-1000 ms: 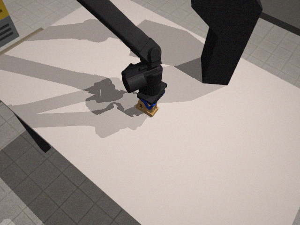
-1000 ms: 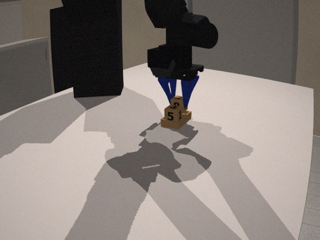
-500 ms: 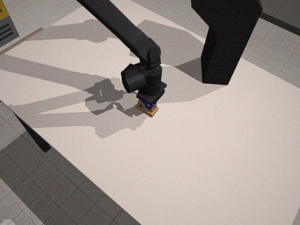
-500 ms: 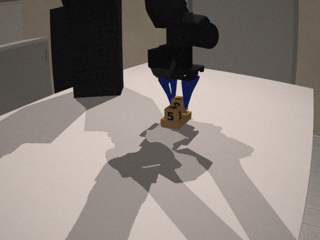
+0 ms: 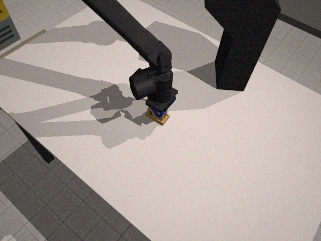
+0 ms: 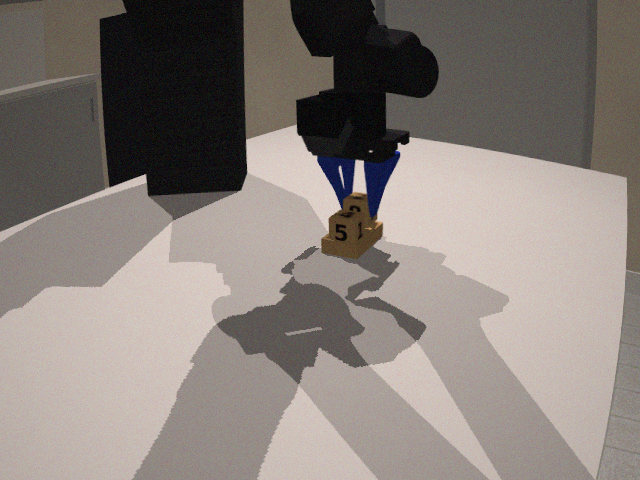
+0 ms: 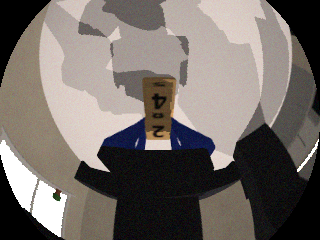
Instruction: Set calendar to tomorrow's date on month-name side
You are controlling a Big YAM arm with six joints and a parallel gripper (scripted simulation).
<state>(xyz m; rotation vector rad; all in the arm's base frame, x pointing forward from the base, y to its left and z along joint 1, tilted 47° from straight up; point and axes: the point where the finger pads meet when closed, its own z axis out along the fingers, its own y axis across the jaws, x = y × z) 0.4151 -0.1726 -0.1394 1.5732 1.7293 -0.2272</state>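
My hand is right at the wooden digit cube. From my hand the other things lie so: wooden tray (30 mm below, 20 mm to the right).
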